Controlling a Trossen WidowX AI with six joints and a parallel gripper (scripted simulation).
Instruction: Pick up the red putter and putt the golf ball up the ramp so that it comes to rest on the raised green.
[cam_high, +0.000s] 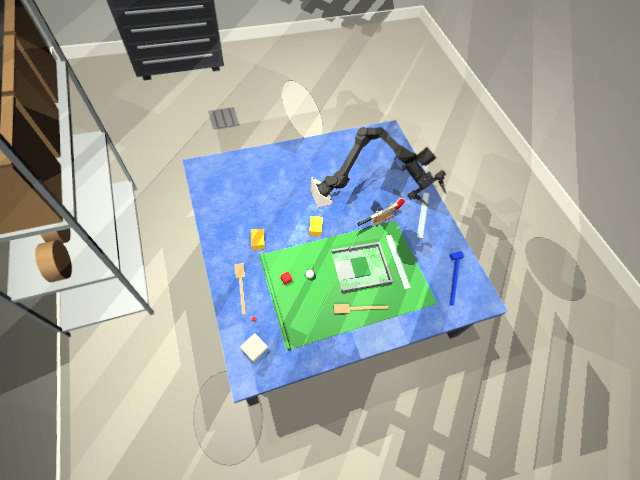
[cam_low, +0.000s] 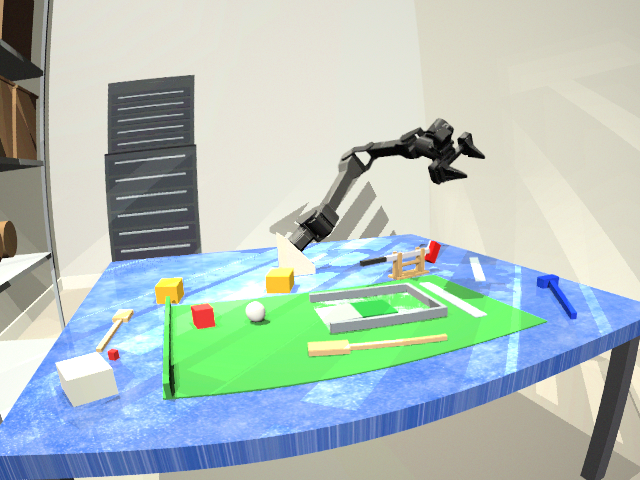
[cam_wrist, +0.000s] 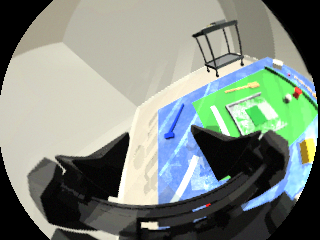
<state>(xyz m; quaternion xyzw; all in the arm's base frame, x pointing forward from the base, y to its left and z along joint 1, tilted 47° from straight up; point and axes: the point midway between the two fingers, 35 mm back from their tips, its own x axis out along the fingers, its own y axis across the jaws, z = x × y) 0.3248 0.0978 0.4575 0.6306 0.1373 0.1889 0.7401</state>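
My gripper tip is 250 mm above the red putter, 150 mm to the left of it and 150 mm past it. Round my gripper tip: wooden rack: 280 mm below, 160 mm behind, 130 mm to the right; then blue putter: 300 mm below, 260 mm ahead, 70 mm to the left; then grey frame: 330 mm to the right, 300 mm below, 90 mm ahead.
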